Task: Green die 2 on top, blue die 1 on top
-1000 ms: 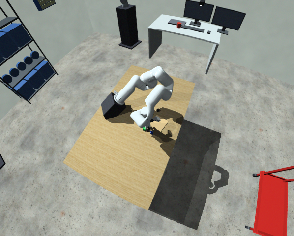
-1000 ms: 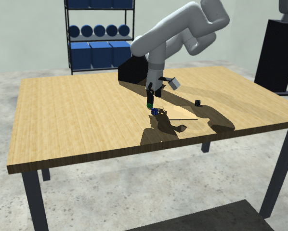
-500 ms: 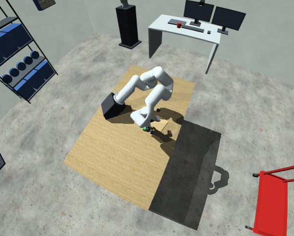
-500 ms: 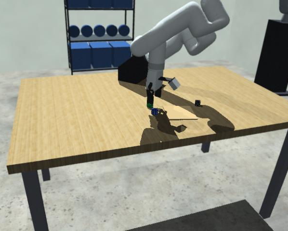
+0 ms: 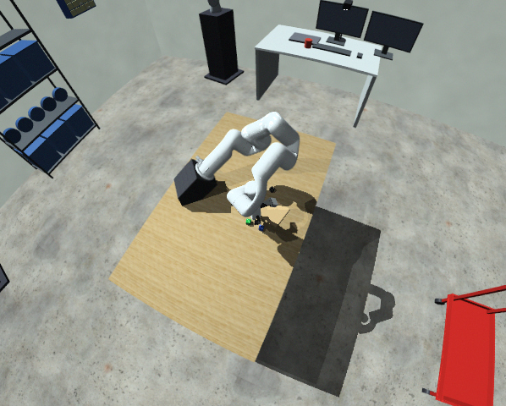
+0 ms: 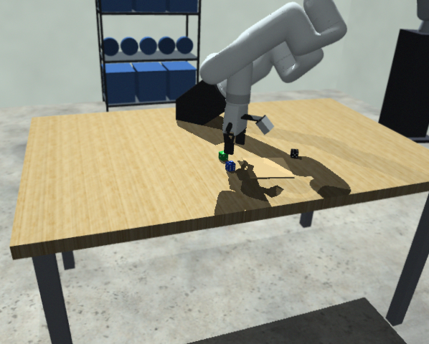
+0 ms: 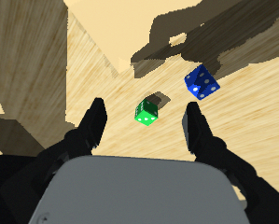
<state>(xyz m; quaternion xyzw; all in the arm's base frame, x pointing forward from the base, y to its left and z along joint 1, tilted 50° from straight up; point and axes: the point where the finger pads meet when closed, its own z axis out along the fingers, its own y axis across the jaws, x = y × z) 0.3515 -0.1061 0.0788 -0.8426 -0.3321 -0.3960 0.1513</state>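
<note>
Right now my hand is 20 mm past the green die, 30 mm to the left of it and 40 mm above it. The rest, counted from my hand: black die 20 mm behind, 220 mm to the left, 40 mm below; then tan mat 60 mm ahead, 100 mm to the left, 50 mm below; then blue die 60 mm ahead, 20 mm to the right, 40 mm below.
</note>
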